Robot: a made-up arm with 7 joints. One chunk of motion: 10 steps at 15 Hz.
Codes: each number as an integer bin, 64 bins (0 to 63) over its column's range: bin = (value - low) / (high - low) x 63, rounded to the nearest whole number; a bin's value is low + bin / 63 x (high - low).
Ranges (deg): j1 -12..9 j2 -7..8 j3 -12..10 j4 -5..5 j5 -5..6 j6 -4..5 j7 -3..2
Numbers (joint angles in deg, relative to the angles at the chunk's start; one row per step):
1: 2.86 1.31 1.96 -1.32 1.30 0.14 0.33
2: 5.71 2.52 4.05 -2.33 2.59 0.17 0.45
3: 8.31 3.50 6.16 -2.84 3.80 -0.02 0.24
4: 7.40 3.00 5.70 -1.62 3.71 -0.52 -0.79
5: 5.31 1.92 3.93 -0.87 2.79 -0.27 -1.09
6: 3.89 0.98 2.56 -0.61 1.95 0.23 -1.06
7: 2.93 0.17 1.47 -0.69 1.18 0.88 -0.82
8: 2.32 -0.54 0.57 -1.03 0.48 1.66 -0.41
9: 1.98 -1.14 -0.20 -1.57 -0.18 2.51 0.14
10: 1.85 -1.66 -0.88 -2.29 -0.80 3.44 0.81
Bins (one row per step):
1: 45 35 40 23 36 29 42
2: 53 40 46 17 43 29 43
3: 61 44 52 14 50 28 41
4: 58 42 51 21 50 24 28
5: 52 37 46 26 45 26 24
6: 48 34 42 28 40 30 24
7: 45 30 39 27 35 34 27
8: 43 27 36 25 31 40 33
9: 42 25 34 22 28 46 40
10: 42 22 32 17 24 52 48

